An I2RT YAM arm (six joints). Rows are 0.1 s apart.
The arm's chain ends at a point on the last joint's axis. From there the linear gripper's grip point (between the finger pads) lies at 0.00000 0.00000 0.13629 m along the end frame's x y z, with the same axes.
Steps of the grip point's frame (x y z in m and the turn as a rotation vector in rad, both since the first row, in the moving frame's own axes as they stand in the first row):
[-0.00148, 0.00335, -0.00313, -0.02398, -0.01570, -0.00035]
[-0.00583, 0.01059, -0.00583, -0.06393, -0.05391, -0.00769]
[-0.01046, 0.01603, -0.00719, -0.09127, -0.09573, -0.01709]
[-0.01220, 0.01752, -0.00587, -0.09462, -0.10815, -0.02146]
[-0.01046, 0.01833, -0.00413, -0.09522, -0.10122, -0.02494]
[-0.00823, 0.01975, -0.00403, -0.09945, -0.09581, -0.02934]
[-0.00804, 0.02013, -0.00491, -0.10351, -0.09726, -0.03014]
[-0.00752, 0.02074, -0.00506, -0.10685, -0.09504, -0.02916]
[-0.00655, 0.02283, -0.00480, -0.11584, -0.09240, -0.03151]
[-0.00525, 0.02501, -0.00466, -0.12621, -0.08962, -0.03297]
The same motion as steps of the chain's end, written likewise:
[0.00066, 0.00008, -0.00307, -0.02398, -0.01570, -0.00035]
[0.00148, 0.00186, -0.00535, -0.06393, -0.05391, -0.00769]
[0.00244, 0.00352, -0.00600, -0.09127, -0.09573, -0.01709]
[0.00235, 0.00451, -0.00447, -0.09462, -0.10815, -0.02146]
[0.00313, 0.00522, -0.00282, -0.09522, -0.10122, -0.02494]
[0.00459, 0.00605, -0.00273, -0.09945, -0.09581, -0.02934]
[0.00496, 0.00587, -0.00354, -0.10351, -0.09726, -0.03014]
[0.00518, 0.00604, -0.00367, -0.10685, -0.09504, -0.02916]
[0.00575, 0.00690, -0.00331, -0.11584, -0.09240, -0.03151]
[0.00663, 0.00768, -0.00303, -0.12621, -0.08962, -0.03297]

